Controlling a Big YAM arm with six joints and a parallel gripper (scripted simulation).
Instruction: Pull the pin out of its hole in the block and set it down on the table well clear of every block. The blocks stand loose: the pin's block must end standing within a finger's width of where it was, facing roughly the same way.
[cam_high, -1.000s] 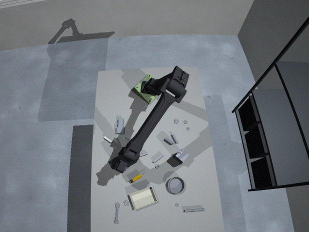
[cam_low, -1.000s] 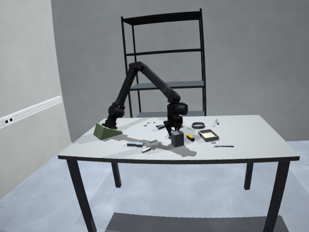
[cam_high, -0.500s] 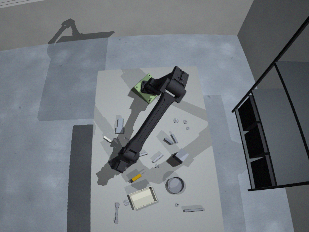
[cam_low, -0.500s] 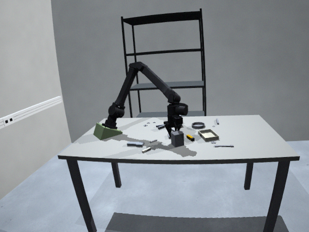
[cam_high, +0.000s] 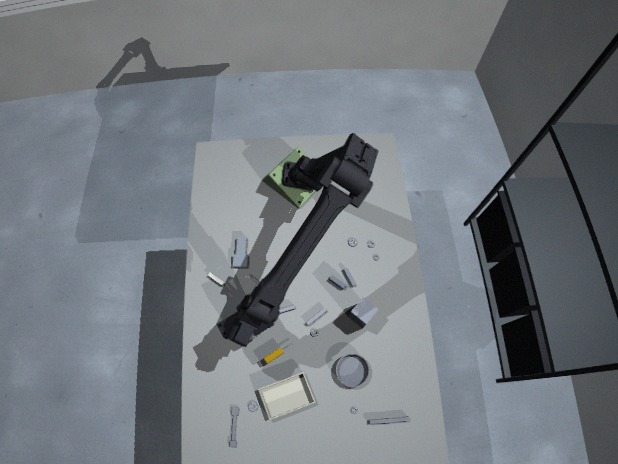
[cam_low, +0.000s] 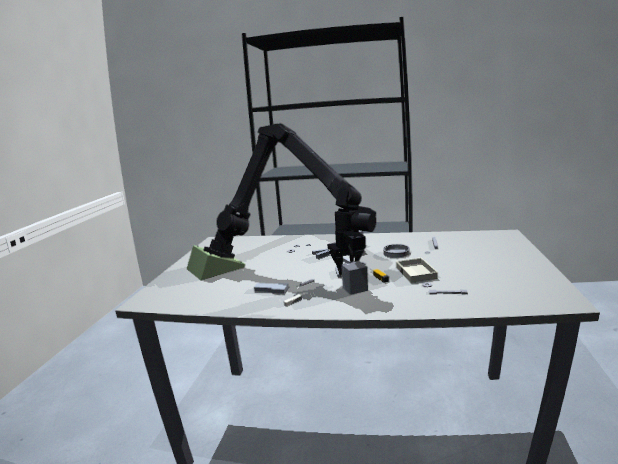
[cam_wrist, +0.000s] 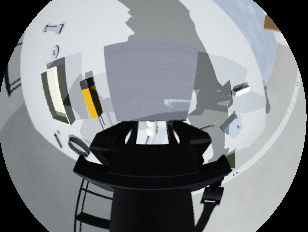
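My gripper is now 2 cm to the left of the pale pin and 1 cm short of it. From my hand the other things lie so: white bar 17 cm to the right, 13 cm behind, 4 cm below; then grey block 4 cm to the right, 3 cm ahead; then shallow cream tray 22 cm ahead, 11 cm to the left, 3 cm below.
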